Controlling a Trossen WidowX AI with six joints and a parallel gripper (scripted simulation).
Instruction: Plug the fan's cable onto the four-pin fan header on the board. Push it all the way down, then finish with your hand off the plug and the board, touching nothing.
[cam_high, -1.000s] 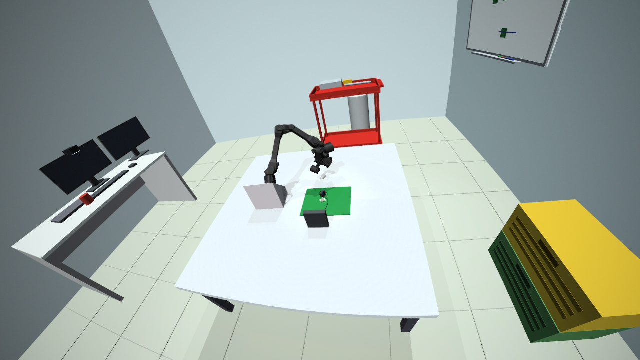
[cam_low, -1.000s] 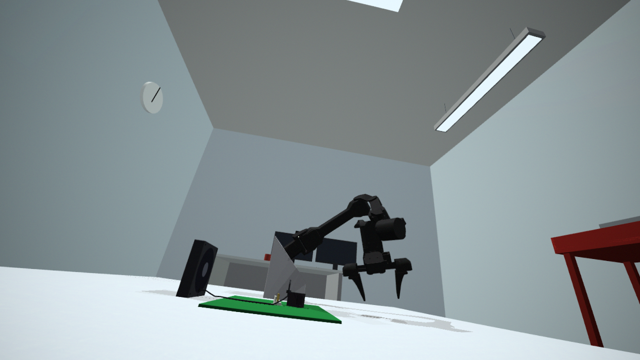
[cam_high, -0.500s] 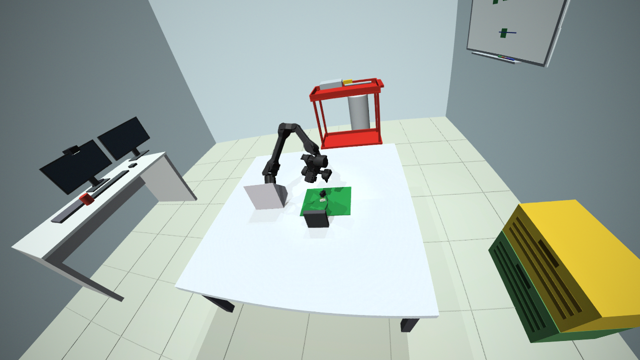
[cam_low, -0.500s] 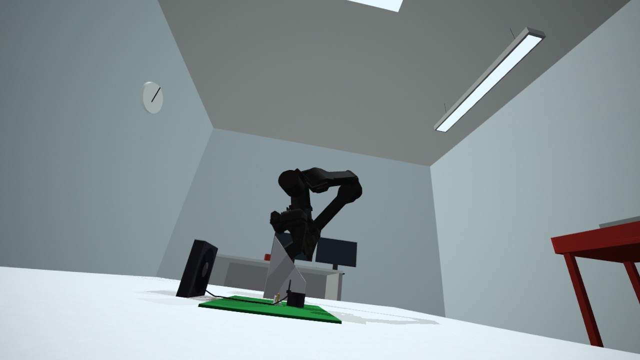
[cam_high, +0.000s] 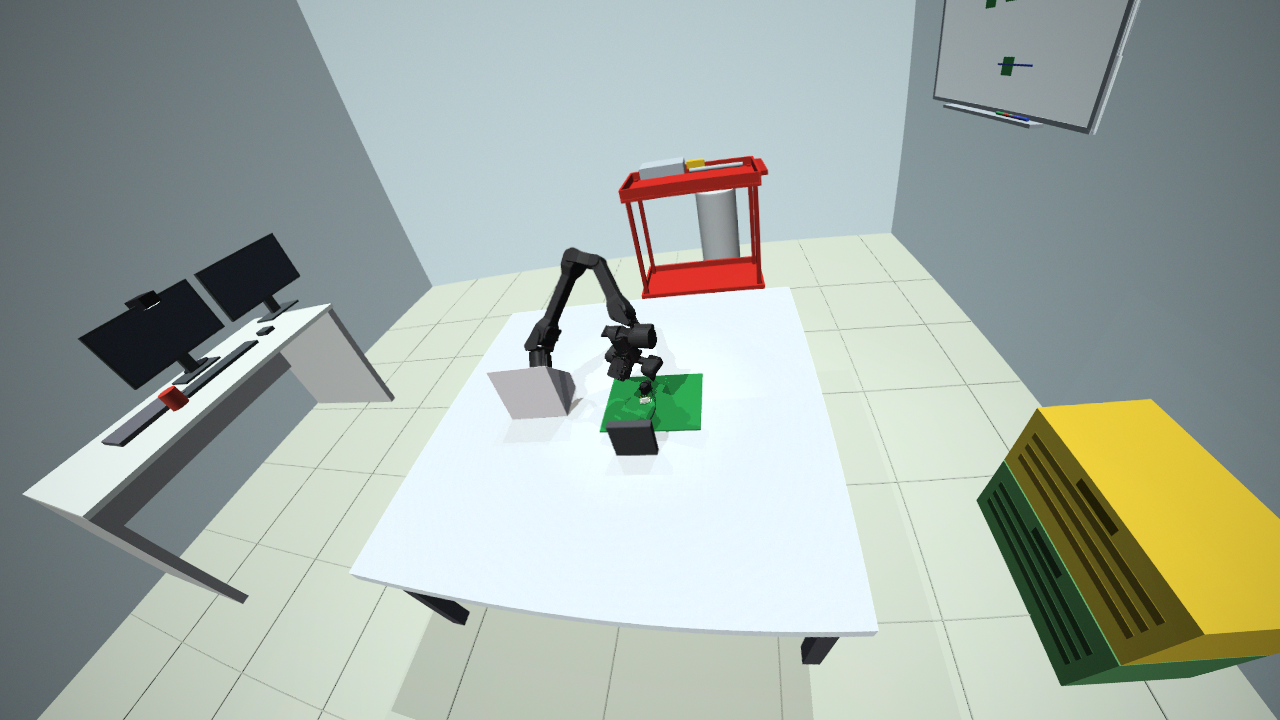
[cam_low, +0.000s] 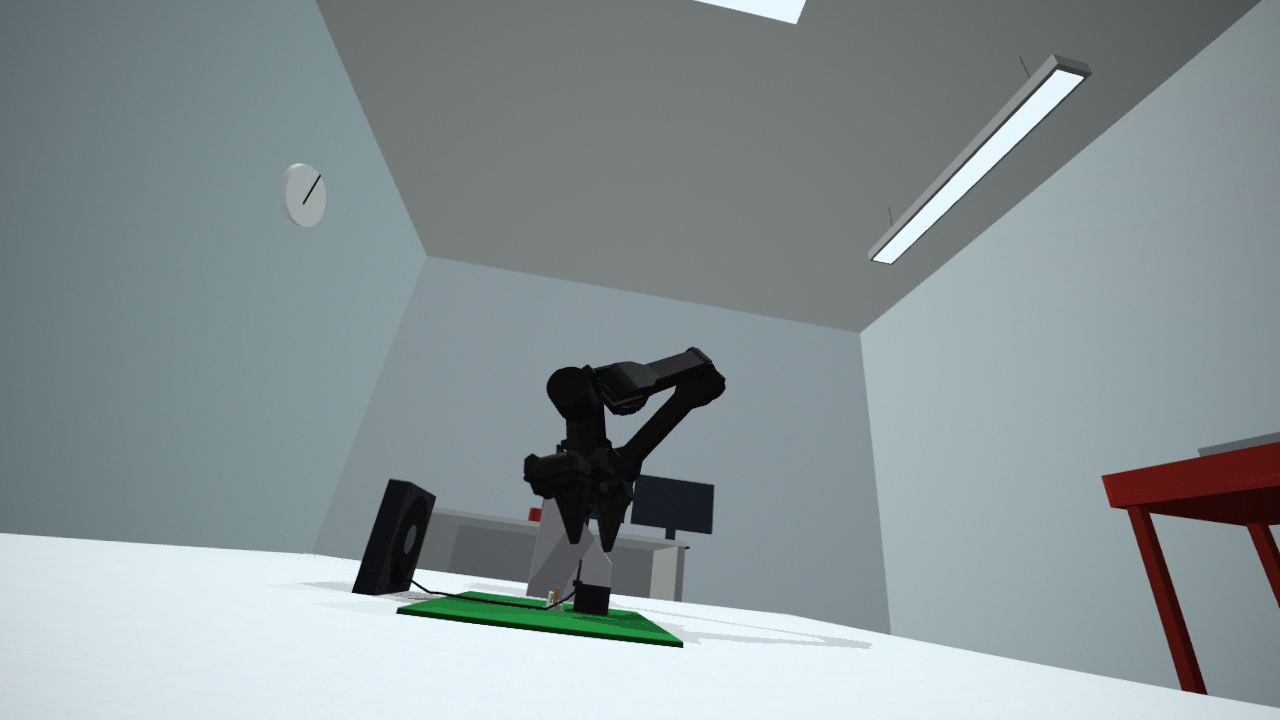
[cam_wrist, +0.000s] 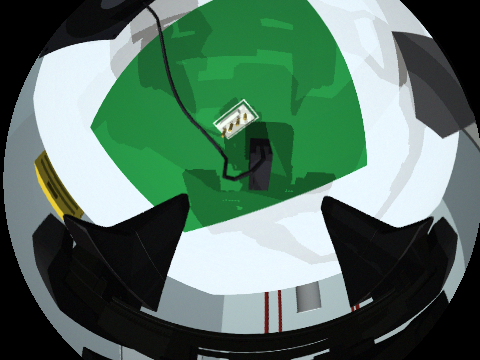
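Right now the black plug is 10 mm to the left of my gripper tip and 60 mm below it. The rest, counted from my gripper tip: black fan (20 mm ahead, 230 mm to the right, 20 mm below); then green board (30 mm ahead, 40 mm to the right, 90 mm below); then four-pin header (30 mm to the right, 80 mm below).
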